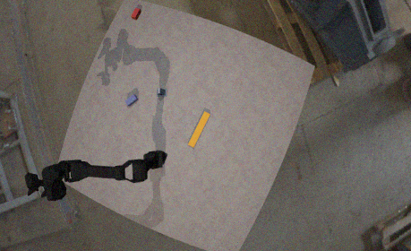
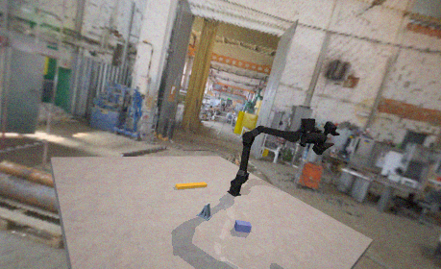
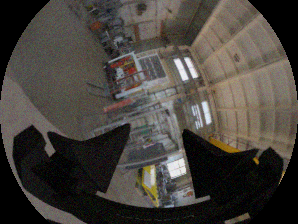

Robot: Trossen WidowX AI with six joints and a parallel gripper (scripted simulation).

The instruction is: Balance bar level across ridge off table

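My gripper tip is now 500 mm short of the yellow bar, 510 mm to the left of it and 470 mm above it. Round my gripper tip: red block (1020 mm ahead, 130 mm to the left, 460 mm below); blue block (510 mm ahead, 90 mm to the right, 460 mm below).
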